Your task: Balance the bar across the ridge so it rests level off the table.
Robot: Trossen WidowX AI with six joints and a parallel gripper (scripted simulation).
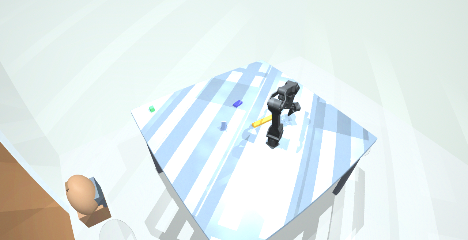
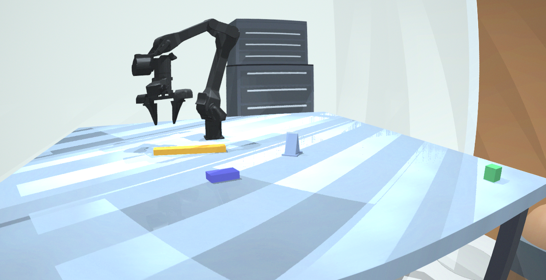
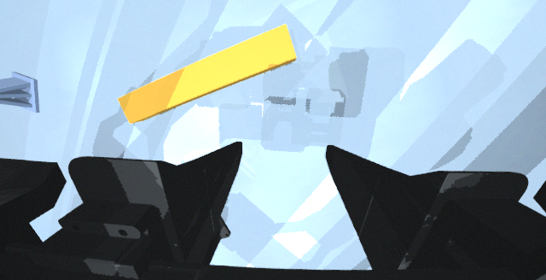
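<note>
Right now the yellow bar is 90 mm ahead of my gripper tip, 70 mm to the left of it and 60 mm below it. The rest, counted from my gripper tip: purple block (340 mm ahead, 120 mm to the left, 60 mm below); then green cube (640 mm ahead, 670 mm to the left, 50 mm below).
</note>
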